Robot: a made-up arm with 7 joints. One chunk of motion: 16 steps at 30 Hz.
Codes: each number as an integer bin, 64 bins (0 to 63) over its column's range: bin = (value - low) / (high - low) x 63, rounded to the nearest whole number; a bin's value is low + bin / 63 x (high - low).
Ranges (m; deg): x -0.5..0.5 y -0.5..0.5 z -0.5..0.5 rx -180..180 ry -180..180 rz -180..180
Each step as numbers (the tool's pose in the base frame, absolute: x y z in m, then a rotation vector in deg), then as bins.
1 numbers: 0.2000 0.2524 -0.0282 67.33 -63.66 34.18
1 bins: 44 47 30 43 20 37
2 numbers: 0.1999 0.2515 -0.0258 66.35 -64.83 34.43
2 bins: 44 47 30 43 20 38
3 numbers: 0.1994 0.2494 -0.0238 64.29 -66.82 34.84
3 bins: 44 47 30 43 20 38
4 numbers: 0.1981 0.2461 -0.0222 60.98 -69.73 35.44
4 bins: 44 47 30 42 19 38
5 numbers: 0.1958 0.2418 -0.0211 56.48 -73.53 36.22
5 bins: 44 47 30 41 19 38
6 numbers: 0.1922 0.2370 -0.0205 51.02 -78.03 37.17
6 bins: 44 46 30 40 18 38
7 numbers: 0.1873 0.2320 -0.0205 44.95 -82.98 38.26
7 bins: 43 46 30 39 17 38
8 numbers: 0.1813 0.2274 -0.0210 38.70 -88.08 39.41
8 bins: 43 46 30 38 16 38
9 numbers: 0.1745 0.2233 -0.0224 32.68 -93.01 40.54
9 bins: 42 46 30 37 15 39
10 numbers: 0.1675 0.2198 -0.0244 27.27 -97.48 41.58
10 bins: 42 45 30 36 14 39
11 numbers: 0.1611 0.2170 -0.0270 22.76 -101.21 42.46
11 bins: 42 45 30 35 14 39
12 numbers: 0.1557 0.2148 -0.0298 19.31 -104.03 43.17
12 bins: 41 45 30 35 13 39
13 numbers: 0.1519 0.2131 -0.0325 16.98 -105.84 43.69
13 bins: 41 45 29 34 13 39
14 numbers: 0.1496 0.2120 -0.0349 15.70 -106.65 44.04
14 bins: 41 45 29 34 13 39
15 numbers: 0.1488 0.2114 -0.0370 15.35 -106.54 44.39
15 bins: 41 45 29 34 13 39
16 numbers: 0.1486 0.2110 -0.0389 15.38 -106.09 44.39
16 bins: 41 45 29 34 13 39
